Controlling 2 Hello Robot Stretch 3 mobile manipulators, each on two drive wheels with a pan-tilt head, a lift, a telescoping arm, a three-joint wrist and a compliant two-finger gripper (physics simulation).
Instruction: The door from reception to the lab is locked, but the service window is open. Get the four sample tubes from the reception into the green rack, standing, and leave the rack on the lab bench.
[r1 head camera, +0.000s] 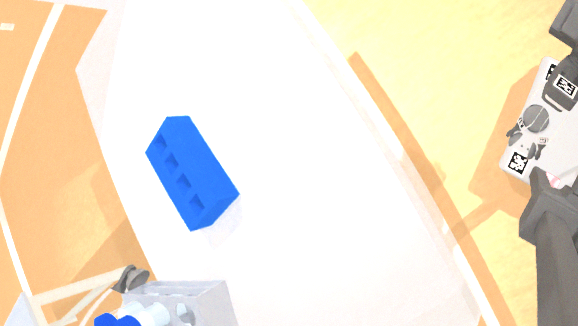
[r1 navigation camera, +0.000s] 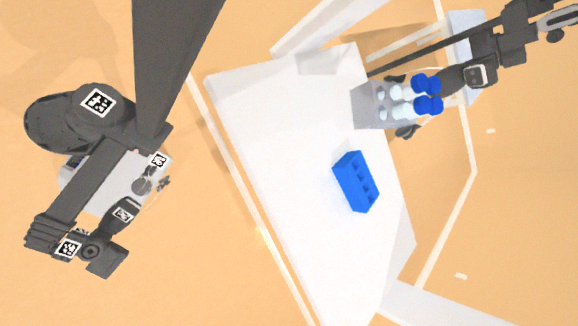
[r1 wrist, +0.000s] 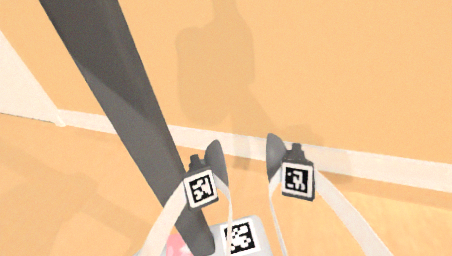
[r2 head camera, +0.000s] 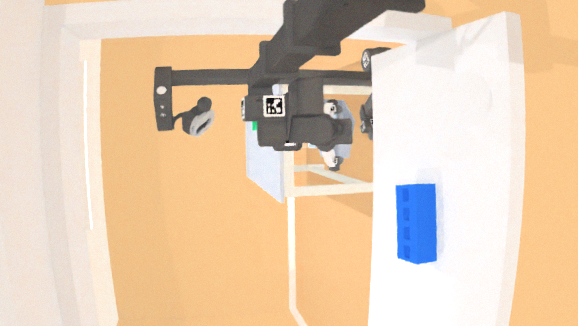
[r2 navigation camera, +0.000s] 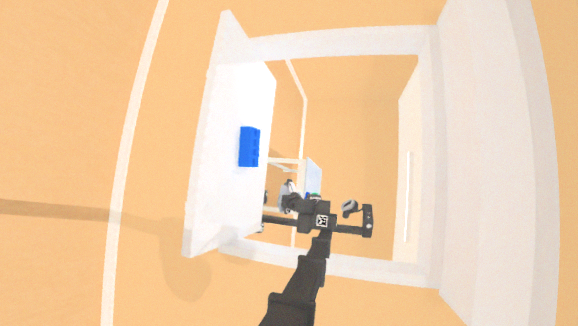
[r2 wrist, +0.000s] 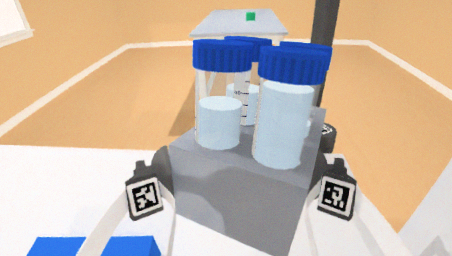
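A grey rack (r1 head camera: 212, 307) (r1 navigation camera: 367, 107) (r2 wrist: 235, 195) holds four blue-capped tubes (r1 head camera: 157, 314) (r1 navigation camera: 405, 110) (r2 wrist: 285, 120). They stand side by side in it. The r2 gripper (r1 navigation camera: 401, 105) (r2 wrist: 240, 175) is shut on the grey rack, a finger at each side. In the r1 navigation view the rack overlaps the white counter's edge. The r1 gripper (r1 head camera: 524, 142) (r1 navigation camera: 157, 177) (r1 wrist: 245, 156) is open and empty, close over a robot base. A small green object, perhaps the green rack, (r2 navigation camera: 314, 195) (r2 wrist: 250, 16) is on a pale bench (r2 head camera: 265, 170) (r2 wrist: 215, 24); the arm partly hides it in the r2 head view.
A blue rack with four holes (r1 head camera: 200, 165) (r1 navigation camera: 356, 182) (r2 head camera: 424, 225) (r2 navigation camera: 249, 146) sits on the white counter (r1 head camera: 300, 200) (r1 navigation camera: 280, 165) (r2 head camera: 465, 150) (r2 navigation camera: 220, 130). The window frame (r2 navigation camera: 345, 42) surrounds the r2 arm (r2 navigation camera: 295, 285). A dark pole (r2 wrist: 325, 30) rises right of the tubes.
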